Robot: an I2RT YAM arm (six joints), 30 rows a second.
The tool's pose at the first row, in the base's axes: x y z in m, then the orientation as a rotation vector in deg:
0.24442, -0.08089, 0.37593, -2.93, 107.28, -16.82
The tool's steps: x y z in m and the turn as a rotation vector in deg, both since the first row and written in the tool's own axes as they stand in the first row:
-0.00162, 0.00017, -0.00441, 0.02, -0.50, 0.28
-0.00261, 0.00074, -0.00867, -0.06, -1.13, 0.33
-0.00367, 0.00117, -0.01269, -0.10, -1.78, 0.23
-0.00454, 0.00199, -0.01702, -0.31, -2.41, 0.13
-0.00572, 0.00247, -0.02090, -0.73, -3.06, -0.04
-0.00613, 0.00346, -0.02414, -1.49, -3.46, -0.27
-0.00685, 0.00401, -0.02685, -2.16, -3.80, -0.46
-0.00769, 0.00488, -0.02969, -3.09, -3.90, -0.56
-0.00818, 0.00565, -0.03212, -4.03, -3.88, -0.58
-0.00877, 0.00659, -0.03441, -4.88, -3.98, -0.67
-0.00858, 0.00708, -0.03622, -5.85, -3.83, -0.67
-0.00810, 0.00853, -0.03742, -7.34, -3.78, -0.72
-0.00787, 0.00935, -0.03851, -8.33, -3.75, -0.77
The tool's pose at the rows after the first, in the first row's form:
0.24080, -0.07965, 0.37867, -2.72, 106.77, -16.61
0.23717, -0.07817, 0.38069, -2.82, 106.16, -16.45
0.23377, -0.07685, 0.38273, -3.03, 105.52, -16.44
0.23007, -0.07514, 0.38460, -3.35, 104.93, -16.26
0.22684, -0.07378, 0.38671, -3.88, 104.36, -15.94
0.22403, -0.07217, 0.38779, -4.66, 104.07, -15.36
0.22177, -0.07103, 0.38912, -5.33, 103.84, -14.85
0.21947, -0.06954, 0.39052, -6.06, 103.87, -14.05
0.21742, -0.06828, 0.39150, -6.71, 104.01, -13.19
0.21556, -0.06686, 0.39249, -7.38, 104.02, -12.45
0.21385, -0.06610, 0.39273, -8.01, 104.28, -11.56
0.21273, -0.06457, 0.39230, -9.06, 104.50, -10.21
0.21172, -0.06363, 0.39221, -9.77, 104.64, -9.32

